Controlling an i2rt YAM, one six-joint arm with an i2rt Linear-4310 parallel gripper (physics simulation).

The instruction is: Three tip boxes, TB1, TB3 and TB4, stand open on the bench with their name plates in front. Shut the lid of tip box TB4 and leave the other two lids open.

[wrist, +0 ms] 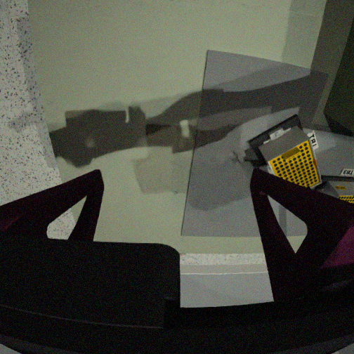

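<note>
Tip box TB1 (295, 162) is at the right of the wrist view, with a yellow perforated rack, a grey body and a dark lid standing open behind it; its name plate (313, 140) shows beside it. Part of tip box TB3 (342, 189) shows at the right edge, partly behind my right finger, with its name plate (347, 172); its lid position cannot be told. TB4 does not show in this view. My gripper (176, 177) is wide open with nothing between its fingers, high above the bench and to the left of the boxes.
The boxes stand on a grey mat (235, 70) on a pale green surface (125, 45). A speckled strip (15, 90) runs along the left. A dark green object (344, 100) stands at the upper right. Shadows of the arm fall across the mat and the green surface.
</note>
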